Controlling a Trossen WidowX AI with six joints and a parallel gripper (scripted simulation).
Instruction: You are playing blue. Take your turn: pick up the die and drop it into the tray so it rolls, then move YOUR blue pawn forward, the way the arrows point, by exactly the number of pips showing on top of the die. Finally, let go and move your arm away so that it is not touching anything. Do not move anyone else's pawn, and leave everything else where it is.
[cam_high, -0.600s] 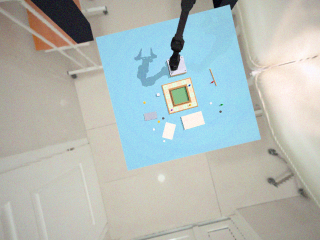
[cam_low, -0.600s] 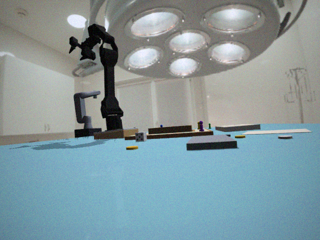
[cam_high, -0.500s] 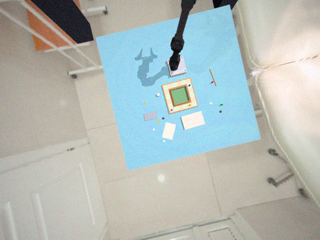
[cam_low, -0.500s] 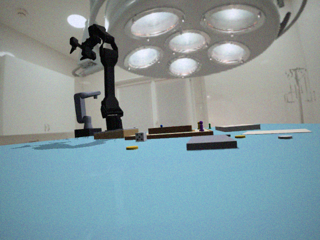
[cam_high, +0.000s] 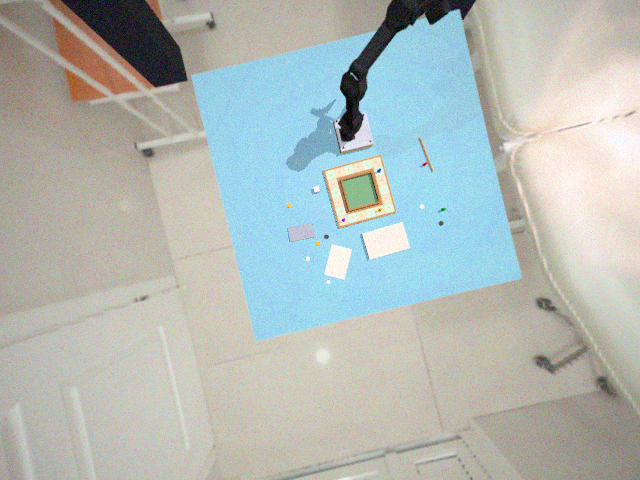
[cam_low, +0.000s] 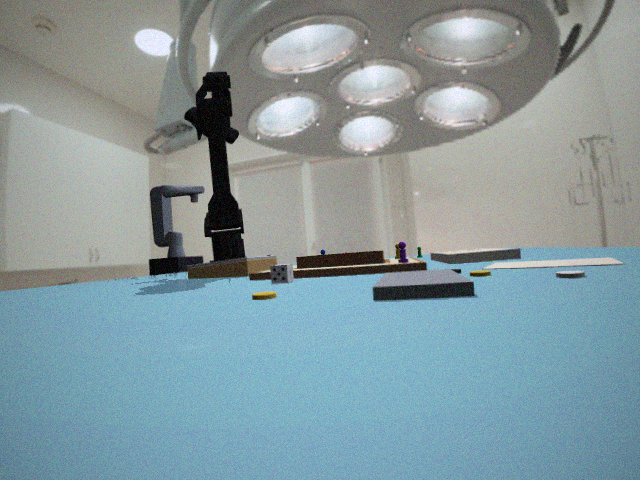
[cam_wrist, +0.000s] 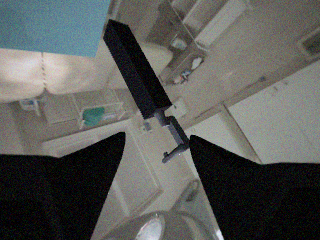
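My gripper tip is 48 cm to the left of the white die, 48 cm short of it and 45 cm above it. Also, from my gripper tip: wooden stick 46 cm below, 43 cm ahead, 7 cm to the left; then blue pawn 46 cm ahead, 44 cm below, 17 cm to the right; then red pawn 47 cm ahead, 45 cm below, 5 cm to the left.
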